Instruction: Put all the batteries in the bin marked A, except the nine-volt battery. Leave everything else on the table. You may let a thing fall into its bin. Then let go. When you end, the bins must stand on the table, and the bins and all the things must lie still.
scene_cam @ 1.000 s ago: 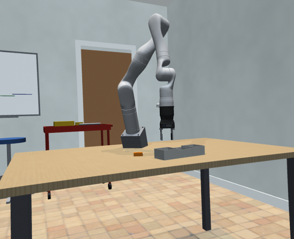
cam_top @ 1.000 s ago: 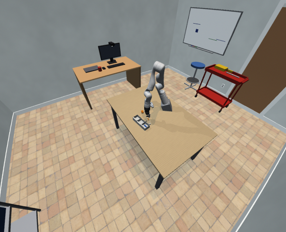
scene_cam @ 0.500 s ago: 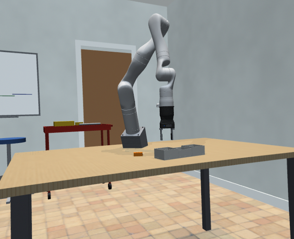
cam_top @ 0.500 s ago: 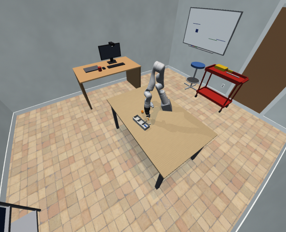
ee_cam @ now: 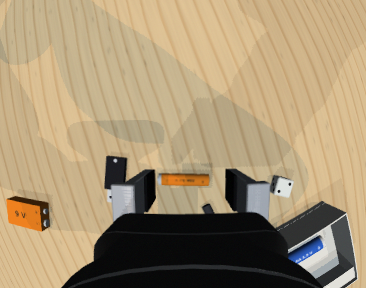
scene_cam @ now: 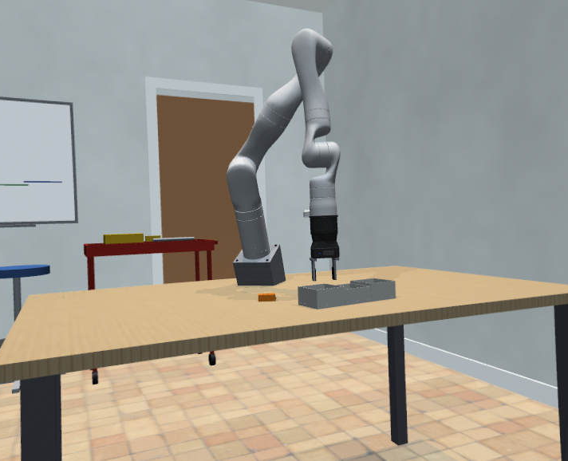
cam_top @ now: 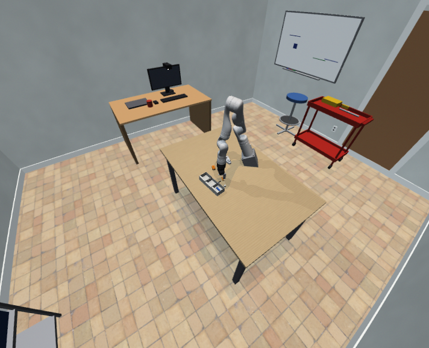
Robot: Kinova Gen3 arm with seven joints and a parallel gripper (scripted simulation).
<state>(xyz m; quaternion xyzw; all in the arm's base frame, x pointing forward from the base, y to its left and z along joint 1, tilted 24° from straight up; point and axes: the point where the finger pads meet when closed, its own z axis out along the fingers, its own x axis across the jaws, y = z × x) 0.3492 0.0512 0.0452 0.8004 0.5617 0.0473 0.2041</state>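
The orange cylindrical battery is 6 cm below my hand and 1 cm to the right of it. Round my hand: white die: 7 cm to the left, 5 cm below, 4 cm ahead; black USB stick: 6 cm to the right, 6 cm below, 2 cm behind; black bolt: 5 cm below, 5 cm ahead.
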